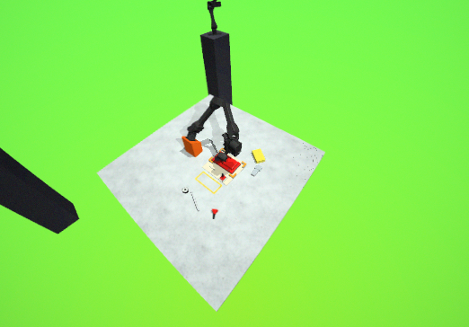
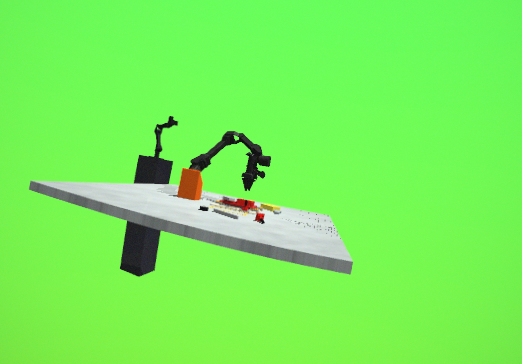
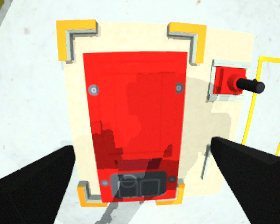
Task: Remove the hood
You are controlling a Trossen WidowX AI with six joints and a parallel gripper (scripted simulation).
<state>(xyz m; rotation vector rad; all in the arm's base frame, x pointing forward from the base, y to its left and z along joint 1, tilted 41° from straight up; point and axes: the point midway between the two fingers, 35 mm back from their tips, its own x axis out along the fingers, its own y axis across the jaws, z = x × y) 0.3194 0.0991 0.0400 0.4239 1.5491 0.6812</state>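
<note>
The red hood is 60 mm below my gripper tip. Round my gripper tip: wheel (70 mm behind, 360 mm to the right, 100 mm below); then yellow block (100 mm ahead, 210 mm to the left, 90 mm below).
</note>
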